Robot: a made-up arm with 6 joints.
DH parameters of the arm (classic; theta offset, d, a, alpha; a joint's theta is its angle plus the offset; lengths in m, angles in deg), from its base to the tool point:
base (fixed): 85.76 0 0.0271 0
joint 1: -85.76 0.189 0.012 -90
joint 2: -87.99 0 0.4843 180
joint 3: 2.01 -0.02 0.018 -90
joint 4: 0 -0.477 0.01 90
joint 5: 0 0.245 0.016 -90
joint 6: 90 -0.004 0.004 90
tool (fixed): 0 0.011 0 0
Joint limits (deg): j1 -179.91..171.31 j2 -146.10..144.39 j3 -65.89..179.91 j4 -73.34..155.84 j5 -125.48..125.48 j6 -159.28..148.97
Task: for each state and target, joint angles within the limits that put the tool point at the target. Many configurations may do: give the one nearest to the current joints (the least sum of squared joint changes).
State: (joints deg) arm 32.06 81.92 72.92 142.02 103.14 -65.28
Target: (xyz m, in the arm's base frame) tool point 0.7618 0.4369 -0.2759
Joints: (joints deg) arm 11.64 107.28 51.03 152.25 102.11 -63.97
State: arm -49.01 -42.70 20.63 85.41 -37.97 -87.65
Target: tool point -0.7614 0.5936 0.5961
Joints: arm -35.70 -74.42 48.96 83.65 -40.34 -87.00
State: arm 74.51 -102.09 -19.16 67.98 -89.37 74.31
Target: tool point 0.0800 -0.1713 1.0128
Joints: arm 89.19 -52.71 -5.35 62.88 -89.19 72.91
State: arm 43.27 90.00 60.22 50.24 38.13 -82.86
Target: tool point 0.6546 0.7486 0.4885
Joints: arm 54.73 77.47 74.46 51.53 40.57 -81.75
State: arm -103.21 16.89 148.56 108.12 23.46 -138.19
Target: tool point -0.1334 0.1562 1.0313
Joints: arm -71.07 20.77 125.73 60.80 22.68 -139.63
